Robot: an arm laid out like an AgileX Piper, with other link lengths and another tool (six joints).
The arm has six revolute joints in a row. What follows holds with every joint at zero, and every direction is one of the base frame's.
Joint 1 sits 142.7 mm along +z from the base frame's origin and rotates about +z.
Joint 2 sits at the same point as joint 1 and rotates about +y.
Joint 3 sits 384.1 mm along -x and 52.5 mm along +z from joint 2 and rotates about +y.
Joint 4 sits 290 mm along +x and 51.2 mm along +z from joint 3 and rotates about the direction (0.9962, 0, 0.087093).
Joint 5 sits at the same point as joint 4 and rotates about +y.
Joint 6 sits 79.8 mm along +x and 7 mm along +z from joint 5 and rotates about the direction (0.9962, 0, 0.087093).
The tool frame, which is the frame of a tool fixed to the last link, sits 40.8 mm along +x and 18 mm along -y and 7.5 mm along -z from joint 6; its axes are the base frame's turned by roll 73.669, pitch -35.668 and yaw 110.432 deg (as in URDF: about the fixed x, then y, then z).
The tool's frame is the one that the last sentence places.
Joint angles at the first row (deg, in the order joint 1, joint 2, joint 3, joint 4, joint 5, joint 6):
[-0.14, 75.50, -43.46, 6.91, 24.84, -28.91]
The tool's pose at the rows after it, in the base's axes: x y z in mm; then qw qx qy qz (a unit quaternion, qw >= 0):
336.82, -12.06, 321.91, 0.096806, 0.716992, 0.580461, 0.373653
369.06, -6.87, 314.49, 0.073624, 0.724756, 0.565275, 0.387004
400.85, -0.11, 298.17, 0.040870, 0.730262, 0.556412, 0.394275
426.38, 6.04, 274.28, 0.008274, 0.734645, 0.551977, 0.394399
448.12, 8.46, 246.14, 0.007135, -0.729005, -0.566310, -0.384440
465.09, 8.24, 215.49, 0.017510, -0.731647, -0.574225, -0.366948
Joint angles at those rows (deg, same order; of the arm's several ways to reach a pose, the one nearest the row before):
[-0.15, 80.99, -48.87, 10.82, 24.84, -30.49]
[-0.14, 86.25, -53.02, 16.77, 24.63, -33.29]
[-0.14, 92.05, -56.82, 24.28, 25.10, -38.31]
[-0.15, 97.55, -59.41, 31.22, 25.56, -43.68]
[-0.15, 102.80, -61.19, 35.43, 24.99, -49.75]
[-0.15, 107.81, -62.71, 36.59, 24.20, -52.22]

